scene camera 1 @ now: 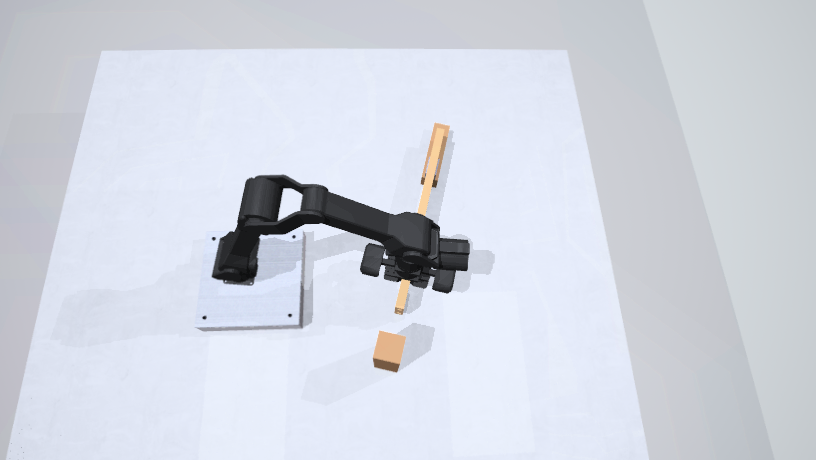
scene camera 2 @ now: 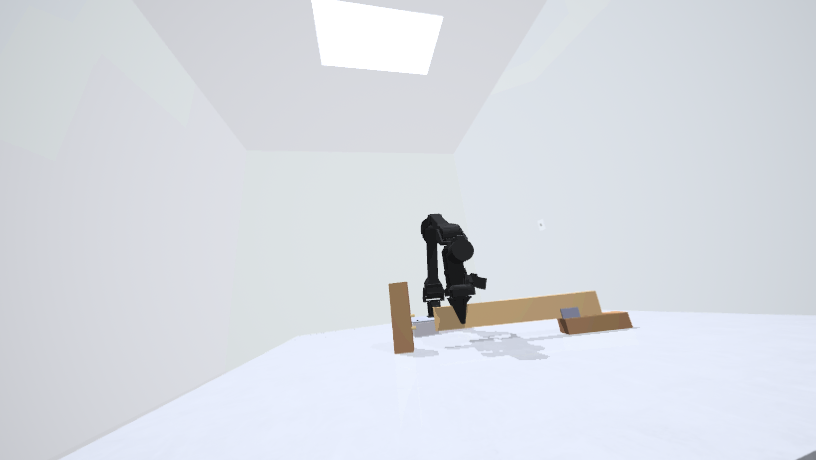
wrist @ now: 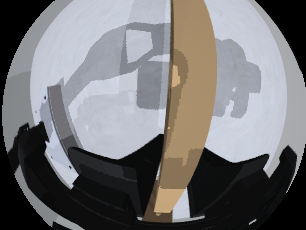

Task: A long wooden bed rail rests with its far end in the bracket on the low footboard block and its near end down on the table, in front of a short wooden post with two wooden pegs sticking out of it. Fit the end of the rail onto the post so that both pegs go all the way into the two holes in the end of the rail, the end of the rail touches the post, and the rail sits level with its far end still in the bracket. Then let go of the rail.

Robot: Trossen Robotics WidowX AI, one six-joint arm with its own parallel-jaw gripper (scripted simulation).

Note:
In view: the gripper [scene camera 1: 406, 279] and a wooden rail [scene camera 2: 542, 308].
The wooden rail is seen too in scene camera 1 [scene camera 1: 422, 208]. The gripper also shows in scene camera 2 [scene camera 2: 462, 323] and in the wrist view [wrist: 172, 139].

